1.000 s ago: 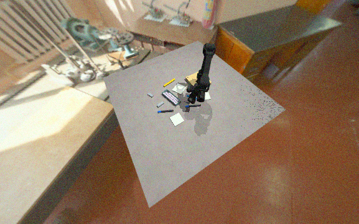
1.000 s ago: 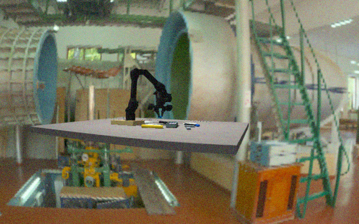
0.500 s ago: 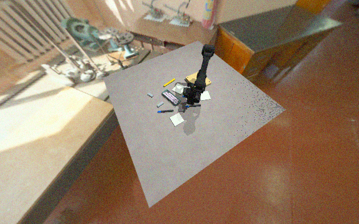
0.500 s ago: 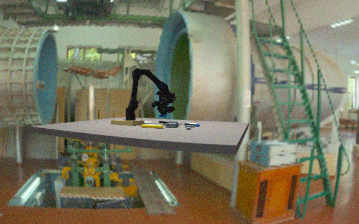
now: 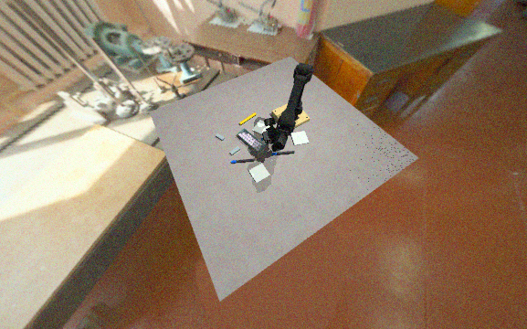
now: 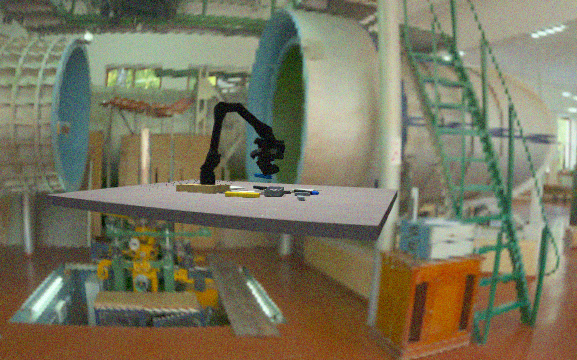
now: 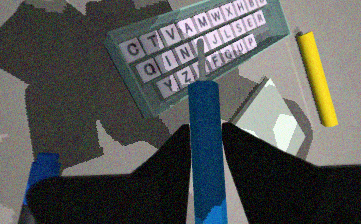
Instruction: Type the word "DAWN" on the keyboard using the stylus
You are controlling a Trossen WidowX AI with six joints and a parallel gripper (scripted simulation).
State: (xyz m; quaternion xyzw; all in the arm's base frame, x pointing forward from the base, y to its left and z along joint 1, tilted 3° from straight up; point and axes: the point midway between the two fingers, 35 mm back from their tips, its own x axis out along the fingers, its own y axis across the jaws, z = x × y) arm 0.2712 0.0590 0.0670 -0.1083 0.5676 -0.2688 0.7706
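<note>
Right now the blue stylus is 1 cm ahead of my gripper tip and 1 cm to the right of it. The rest, counted from my gripper tip: yellow pencil 4 cm behind, 25 cm to the right, 6 cm below; then stylus tip 4 cm ahead, 2 cm to the right; then grey block 19 cm ahead, 24 cm to the right, 6 cm below.
</note>
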